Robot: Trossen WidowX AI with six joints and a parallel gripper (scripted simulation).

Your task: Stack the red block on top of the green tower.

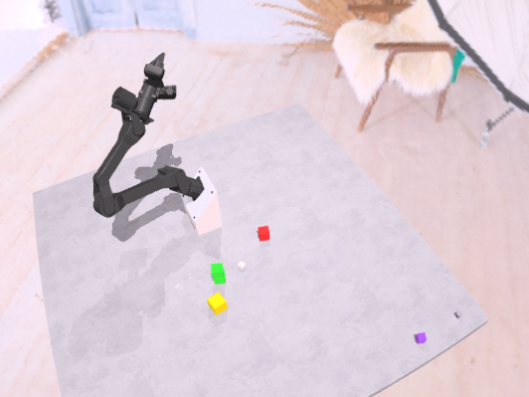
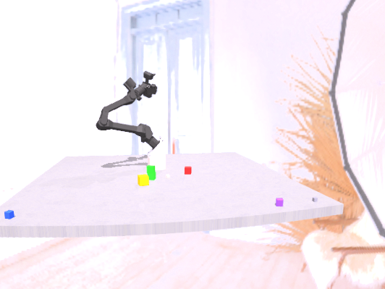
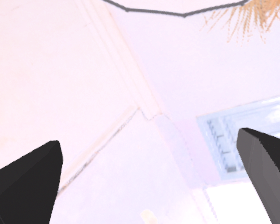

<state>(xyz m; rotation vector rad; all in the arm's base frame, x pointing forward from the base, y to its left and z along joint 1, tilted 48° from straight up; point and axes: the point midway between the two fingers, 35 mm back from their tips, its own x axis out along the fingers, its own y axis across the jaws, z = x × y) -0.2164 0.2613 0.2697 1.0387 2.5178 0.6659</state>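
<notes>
Right now my gripper tip is 530 mm above the red block, 390 mm short of it and 170 mm to the right of it. From my gripper tip the other things lie so: yellow block (590 mm ahead, 520 mm below, 70 mm to the right); then purple cube (960 mm ahead, 530 mm below, 440 mm to the left); then white cube (530 mm below, 480 mm ahead, 50 mm to the left).
</notes>
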